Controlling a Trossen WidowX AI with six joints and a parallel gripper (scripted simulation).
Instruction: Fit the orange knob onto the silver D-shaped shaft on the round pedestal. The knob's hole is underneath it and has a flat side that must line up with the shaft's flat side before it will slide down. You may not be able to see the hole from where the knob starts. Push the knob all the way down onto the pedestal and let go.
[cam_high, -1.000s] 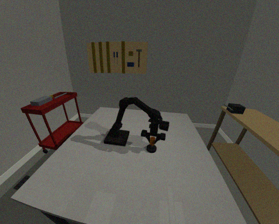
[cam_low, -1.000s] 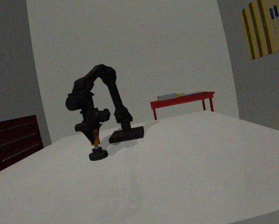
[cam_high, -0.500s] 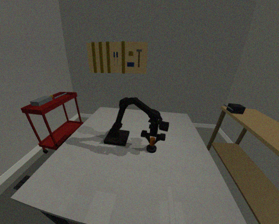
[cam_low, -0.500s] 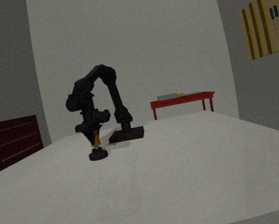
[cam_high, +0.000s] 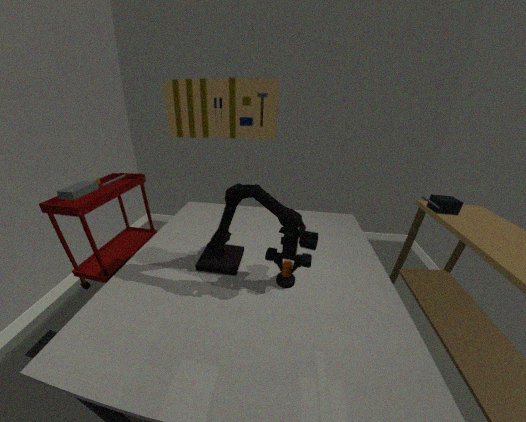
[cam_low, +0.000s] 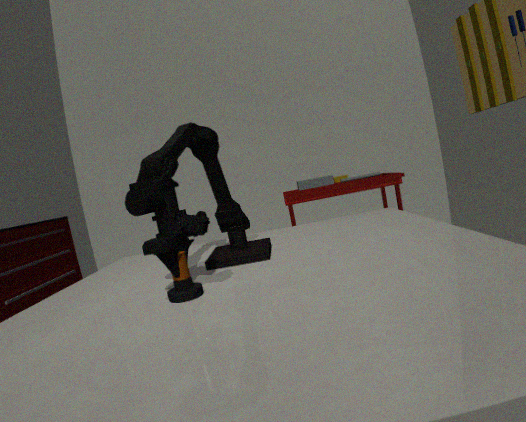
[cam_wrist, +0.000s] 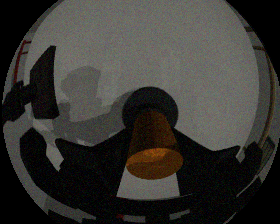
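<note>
Now: the black round pedestal 2 cm below my gripper tip. The rest, counted from my gripper tip: orange knob: 3 cm above.
</note>
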